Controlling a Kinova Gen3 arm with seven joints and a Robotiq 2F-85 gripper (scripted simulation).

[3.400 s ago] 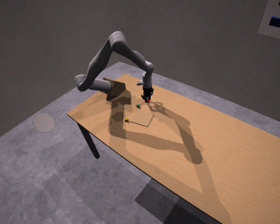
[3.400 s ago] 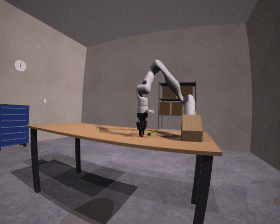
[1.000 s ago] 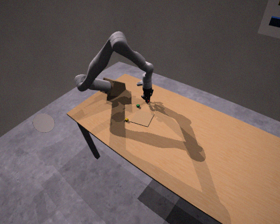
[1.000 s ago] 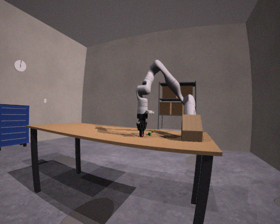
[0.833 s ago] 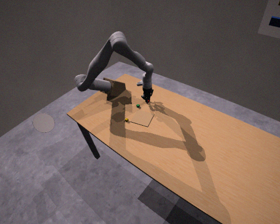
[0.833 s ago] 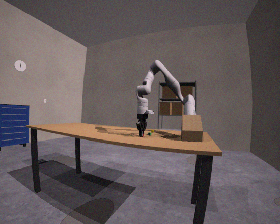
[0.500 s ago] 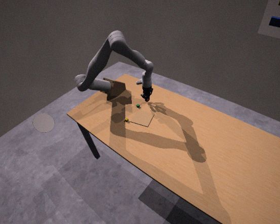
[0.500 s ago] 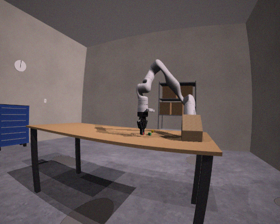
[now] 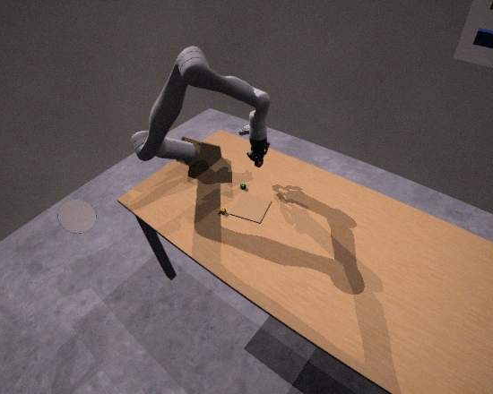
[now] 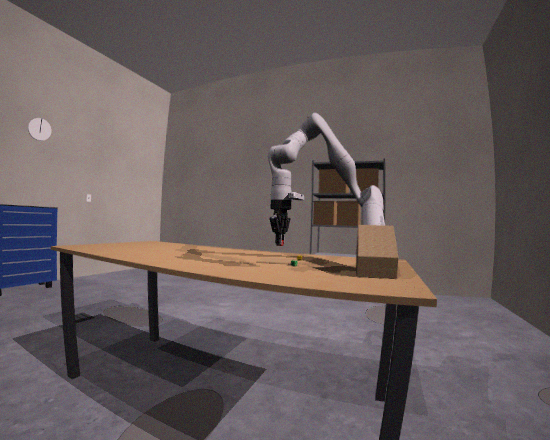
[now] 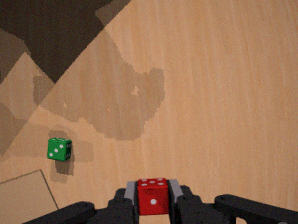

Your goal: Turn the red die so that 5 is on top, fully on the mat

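My hand is 9 cm short of the tan mat, 16 cm to the left of it and 11 cm above it. Round my hand: yellow die 2 cm ahead, 26 cm to the right, 10 cm below; then red die 1 cm below; then green die 2 cm behind, 9 cm to the right, 10 cm below.
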